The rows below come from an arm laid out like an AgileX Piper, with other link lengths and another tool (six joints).
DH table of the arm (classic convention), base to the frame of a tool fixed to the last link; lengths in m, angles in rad. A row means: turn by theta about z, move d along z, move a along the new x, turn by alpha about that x. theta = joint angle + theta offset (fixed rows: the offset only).
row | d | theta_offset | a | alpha
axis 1 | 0.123 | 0 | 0 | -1.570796
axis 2 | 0 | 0.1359 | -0.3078 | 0
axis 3 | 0 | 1.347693 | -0.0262 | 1.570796
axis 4 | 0.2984 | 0 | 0 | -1.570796
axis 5 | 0 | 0 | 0 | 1.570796
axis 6 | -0.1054 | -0.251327 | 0.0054 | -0.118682
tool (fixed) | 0.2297 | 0 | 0 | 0
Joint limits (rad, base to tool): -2.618..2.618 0..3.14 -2.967..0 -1.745..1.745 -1.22..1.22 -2.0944..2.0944
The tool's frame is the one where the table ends.
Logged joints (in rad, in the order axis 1, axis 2, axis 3, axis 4, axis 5, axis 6), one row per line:
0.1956 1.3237 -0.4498 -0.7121 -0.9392 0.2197
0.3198 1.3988 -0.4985 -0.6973 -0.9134 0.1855
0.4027 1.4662 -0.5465 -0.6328 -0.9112 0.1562
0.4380 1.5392 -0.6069 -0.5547 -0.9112 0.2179
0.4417 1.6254 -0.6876 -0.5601 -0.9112 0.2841
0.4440 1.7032 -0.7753 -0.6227 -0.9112 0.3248
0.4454 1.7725 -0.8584 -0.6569 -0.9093 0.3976
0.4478 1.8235 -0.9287 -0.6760 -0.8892 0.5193
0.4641 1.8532 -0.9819 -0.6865 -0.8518 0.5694
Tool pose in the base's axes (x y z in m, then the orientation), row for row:
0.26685 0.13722 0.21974 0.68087 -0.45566 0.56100 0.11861
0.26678 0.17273 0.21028 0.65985 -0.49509 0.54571 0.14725
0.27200 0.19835 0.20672 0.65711 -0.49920 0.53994 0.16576
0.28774 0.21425 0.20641 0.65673 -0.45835 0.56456 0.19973
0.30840 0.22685 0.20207 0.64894 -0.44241 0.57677 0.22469
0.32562 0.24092 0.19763 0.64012 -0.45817 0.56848 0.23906
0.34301 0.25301 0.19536 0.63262 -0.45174 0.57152 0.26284
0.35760 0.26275 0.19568 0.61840 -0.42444 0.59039 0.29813
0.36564 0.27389 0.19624 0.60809 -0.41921 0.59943 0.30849
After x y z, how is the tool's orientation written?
As a quaternion, w x y z.
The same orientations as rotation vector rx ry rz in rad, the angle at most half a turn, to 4 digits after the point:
-1.0226 1.2590 0.2662
-1.1204 1.2349 0.3332
-1.1309 1.2232 0.3755
-1.0385 1.2791 0.4525
-1.0055 1.3109 0.5107
-1.0450 1.2966 0.5453
-1.0334 1.3075 0.6013
-0.9766 1.3584 0.6860
-0.9686 1.3850 0.7128

